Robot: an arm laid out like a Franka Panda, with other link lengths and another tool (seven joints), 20 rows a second.
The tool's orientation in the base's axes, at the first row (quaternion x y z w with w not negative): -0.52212, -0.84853, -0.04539, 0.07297
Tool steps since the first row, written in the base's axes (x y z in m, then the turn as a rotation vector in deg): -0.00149, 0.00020, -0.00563, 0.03, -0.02, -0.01; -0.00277, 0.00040, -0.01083, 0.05, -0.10, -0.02; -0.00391, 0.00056, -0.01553, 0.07, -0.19, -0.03; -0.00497, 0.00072, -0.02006, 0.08, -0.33, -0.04; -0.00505, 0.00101, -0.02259, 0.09, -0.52, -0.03
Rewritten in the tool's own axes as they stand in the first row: -0.00013, -0.00124, 0.00569, -0.03, 0.02, 0.00; -0.00027, -0.00230, 0.01094, -0.11, 0.00, 0.00; -0.00043, -0.00325, 0.01569, -0.20, -0.02, 0.00; -0.00059, -0.00413, 0.02025, -0.33, -0.08, -0.02; -0.00074, -0.00407, 0.02280, -0.50, -0.15, -0.06
